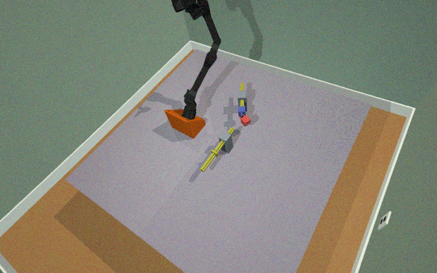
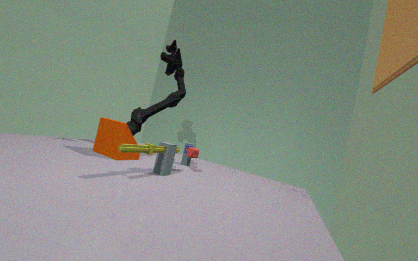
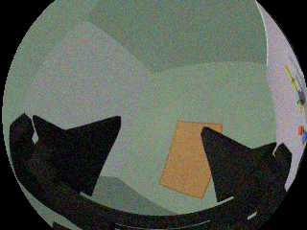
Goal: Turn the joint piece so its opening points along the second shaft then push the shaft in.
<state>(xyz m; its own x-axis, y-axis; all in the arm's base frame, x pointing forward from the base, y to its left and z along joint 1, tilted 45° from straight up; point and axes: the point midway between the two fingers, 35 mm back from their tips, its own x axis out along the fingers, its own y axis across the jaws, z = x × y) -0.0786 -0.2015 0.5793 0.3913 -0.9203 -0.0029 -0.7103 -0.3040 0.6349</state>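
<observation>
My gripper tip is now 600 mm above the red square joint piece, 310 mm short of it and 120 mm to the left of it.
</observation>
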